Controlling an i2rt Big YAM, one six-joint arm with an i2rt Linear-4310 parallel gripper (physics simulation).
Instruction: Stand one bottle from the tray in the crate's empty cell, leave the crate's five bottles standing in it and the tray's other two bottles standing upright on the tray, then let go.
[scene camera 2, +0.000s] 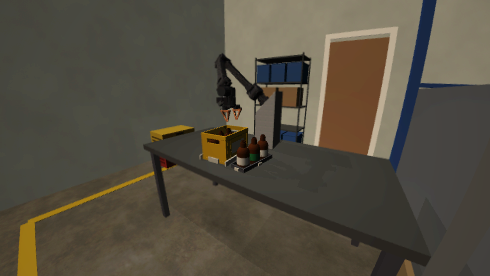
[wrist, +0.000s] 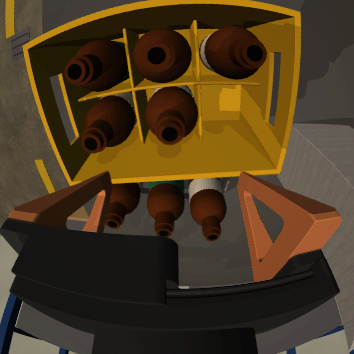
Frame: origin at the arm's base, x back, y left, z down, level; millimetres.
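Where they show: gripper, fingertip midpoint: (scene camera 2: 232, 120) (wrist: 174, 178); arm's base, link origin: (scene camera 2: 267, 104).
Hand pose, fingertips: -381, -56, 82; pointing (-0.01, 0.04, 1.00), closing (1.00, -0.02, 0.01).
Observation:
Each offset is from my fingertips to the centre of the thing, as dx, dy, dz. "spot": to the spot under its first point. Level surfaces: height alone.
The yellow crate {-15, -40, +151} (scene camera 2: 212, 152) (wrist: 290, 90) stands upright with five brown bottles; the wrist view shows three in the far row {spot: -86, -74, +99} (wrist: 97, 65) (wrist: 162, 55) (wrist: 232, 52) and two in the row nearer the tray {-99, +12, +153} (wrist: 110, 120) {-6, +0, +153} (wrist: 171, 115). The near row's right cell {spot: +105, -1, +231} (wrist: 232, 102) is empty. Three bottles stand upright on the dark tray {spot: -96, +214, +223} (scene camera 2: 251, 166) beside the crate: one white-labelled {-102, +162, +156} (scene camera 2: 243, 154) (wrist: 122, 199), one green-labelled {-16, +179, +156} (scene camera 2: 254, 150) (wrist: 166, 202), one white-labelled nearest the arm's base (scene camera 2: 263, 146) (wrist: 207, 206). My gripper (scene camera 2: 232, 119) (wrist: 174, 178) is open and empty, above the crate.
The grey arm stand (scene camera 2: 266, 122) (wrist: 327, 175) rises from the table {dz +239} (scene camera 2: 345, 200) behind the crate and tray. Light brackets {spot: -161, -20, +224} (scene camera 2: 213, 160) lie along the crate's foot. A yellow-topped cabinet (scene camera 2: 172, 132) stands beyond the table's far left, and a shelf rack (scene camera 2: 282, 58) stands behind the arm.

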